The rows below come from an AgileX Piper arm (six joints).
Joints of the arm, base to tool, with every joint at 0 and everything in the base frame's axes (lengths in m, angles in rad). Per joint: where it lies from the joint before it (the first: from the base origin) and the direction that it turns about. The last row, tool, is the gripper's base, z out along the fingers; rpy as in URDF.
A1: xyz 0 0 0.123 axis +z
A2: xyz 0 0 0 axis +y
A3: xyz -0.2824 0 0.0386 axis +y
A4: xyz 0.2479 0 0.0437 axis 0.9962 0 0.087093
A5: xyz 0 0 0 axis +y
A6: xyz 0.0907 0 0.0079 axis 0.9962 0 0.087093
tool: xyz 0 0 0 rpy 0 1.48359 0
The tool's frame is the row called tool.
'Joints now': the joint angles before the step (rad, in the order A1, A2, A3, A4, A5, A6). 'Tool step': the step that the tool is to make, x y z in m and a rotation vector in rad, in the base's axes. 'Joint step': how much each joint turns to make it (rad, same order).
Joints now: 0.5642, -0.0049, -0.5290, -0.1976, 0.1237, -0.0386
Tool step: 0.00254, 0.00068, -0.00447, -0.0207, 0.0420, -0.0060
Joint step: 0.0010, 0.0000, 0.0036, 0.0000, 0.0438, 0.0000
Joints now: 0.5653, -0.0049, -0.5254, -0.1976, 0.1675, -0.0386
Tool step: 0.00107, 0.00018, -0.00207, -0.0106, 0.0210, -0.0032
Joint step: 0.0008, -0.0001, 0.0007, -0.0004, 0.0232, 0.0000
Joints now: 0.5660, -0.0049, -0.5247, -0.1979, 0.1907, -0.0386
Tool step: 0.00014, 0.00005, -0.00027, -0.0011, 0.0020, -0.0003
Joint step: 0.0000, 0.0000, 0.0004, 0.0001, 0.0019, -0.0002
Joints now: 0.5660, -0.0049, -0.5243, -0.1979, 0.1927, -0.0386
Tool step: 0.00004, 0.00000, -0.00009, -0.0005, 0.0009, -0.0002
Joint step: 0.0000, 0.0000, 0.0000, -0.0001, 0.0011, 0.0001
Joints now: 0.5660, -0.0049, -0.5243, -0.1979, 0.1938, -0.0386
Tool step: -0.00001, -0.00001, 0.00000, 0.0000, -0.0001, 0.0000
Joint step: 0.0001, -0.0001, 0.0000, -0.0002, 0.0000, 0.0001
